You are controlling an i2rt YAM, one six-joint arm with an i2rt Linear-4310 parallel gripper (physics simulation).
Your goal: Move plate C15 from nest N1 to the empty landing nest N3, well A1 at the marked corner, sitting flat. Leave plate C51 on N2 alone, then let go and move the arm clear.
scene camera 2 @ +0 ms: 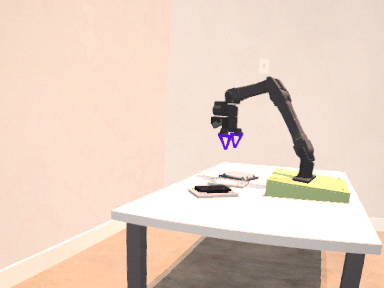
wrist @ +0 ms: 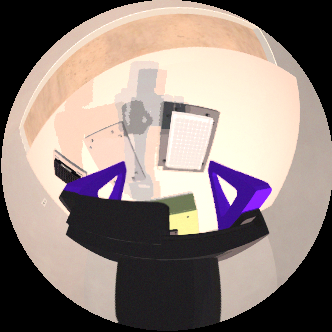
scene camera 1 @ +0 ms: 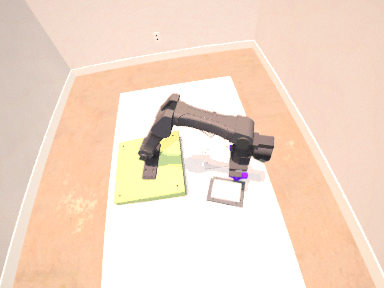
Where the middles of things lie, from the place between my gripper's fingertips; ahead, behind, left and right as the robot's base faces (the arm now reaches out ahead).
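Scene:
White plate (wrist: 188, 135): 130 mm below my hand, 30 mm behind it, 50 mm to the right of it.

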